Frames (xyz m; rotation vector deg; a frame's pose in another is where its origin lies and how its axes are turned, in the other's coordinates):
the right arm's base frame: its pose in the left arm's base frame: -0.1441 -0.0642 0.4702 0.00 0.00 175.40
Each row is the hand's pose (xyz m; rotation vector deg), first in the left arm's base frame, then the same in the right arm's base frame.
Working: the left arm's base frame: its pose in the right arm's base frame: -0.1385 -0.0755 -0.4702 0.00 0.00 -175.40

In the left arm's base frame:
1: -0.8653 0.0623 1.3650 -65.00 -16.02 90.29
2: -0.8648 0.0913 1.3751 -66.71 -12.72 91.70
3: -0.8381 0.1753 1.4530 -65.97 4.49 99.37
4: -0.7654 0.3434 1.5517 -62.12 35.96 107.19
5: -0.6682 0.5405 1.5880 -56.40 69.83 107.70
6: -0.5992 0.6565 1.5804 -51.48 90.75 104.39
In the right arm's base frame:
1: 0.7290 -0.0683 0.8948 -17.64 60.93 -67.80
2: 0.7308 -0.0972 0.9049 -14.47 62.19 -66.01
3: 0.7110 -0.1831 0.9828 1.67 60.12 -59.81
4: 0.6520 -0.3565 1.0815 29.11 55.29 -49.78
5: 0.5709 -0.5607 1.1178 57.01 49.95 -39.17
6: 0.5114 -0.6819 1.1102 73.87 45.92 -32.24

